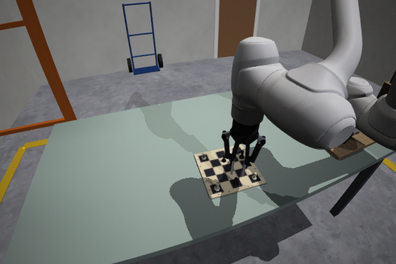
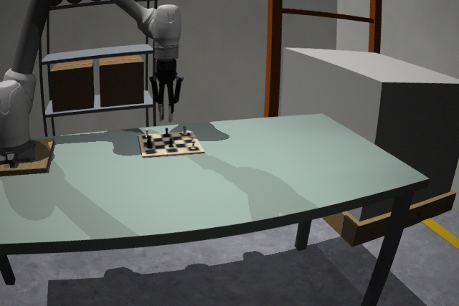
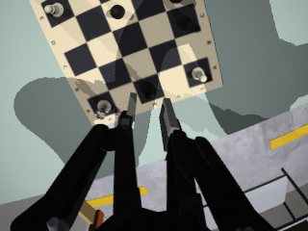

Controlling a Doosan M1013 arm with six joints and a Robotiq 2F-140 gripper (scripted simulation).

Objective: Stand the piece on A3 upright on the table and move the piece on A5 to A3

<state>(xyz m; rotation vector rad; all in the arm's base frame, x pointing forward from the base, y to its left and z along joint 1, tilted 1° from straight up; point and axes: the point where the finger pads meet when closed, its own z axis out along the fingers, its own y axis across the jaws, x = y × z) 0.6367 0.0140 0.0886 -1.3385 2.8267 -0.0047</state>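
My hand is 10 mm past the chessboard, 70 mm to the left of it and 100 mm above it.
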